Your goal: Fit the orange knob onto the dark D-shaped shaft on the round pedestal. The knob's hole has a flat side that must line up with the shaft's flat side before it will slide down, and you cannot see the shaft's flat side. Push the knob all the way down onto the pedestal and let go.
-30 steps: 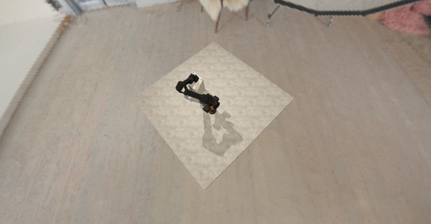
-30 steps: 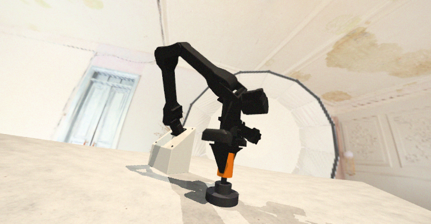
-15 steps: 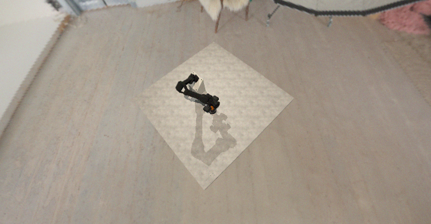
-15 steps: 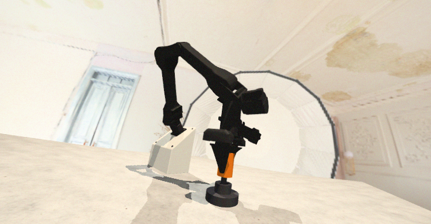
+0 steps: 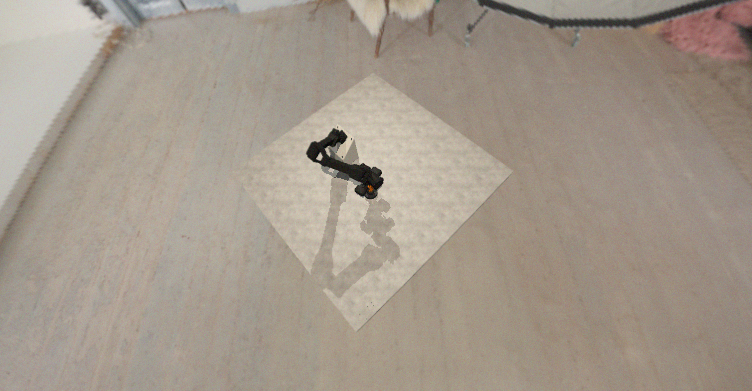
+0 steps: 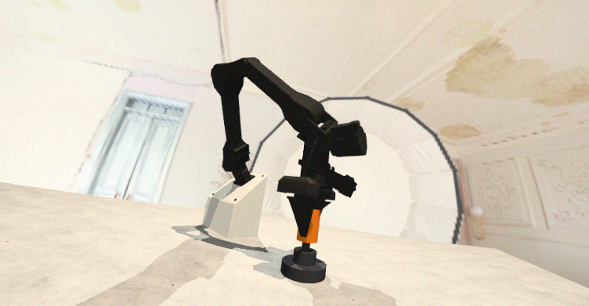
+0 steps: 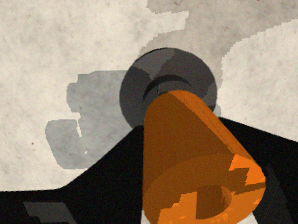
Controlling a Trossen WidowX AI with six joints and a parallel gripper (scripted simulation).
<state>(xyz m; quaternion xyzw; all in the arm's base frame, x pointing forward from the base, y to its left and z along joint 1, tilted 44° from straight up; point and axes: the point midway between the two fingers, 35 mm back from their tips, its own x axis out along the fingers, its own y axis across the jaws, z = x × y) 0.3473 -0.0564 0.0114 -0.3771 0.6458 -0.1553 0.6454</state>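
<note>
Right now the orange knob is 2 cm above my gripper tip. Round my gripper tip: dark round pedestal: 4 cm below.
</note>
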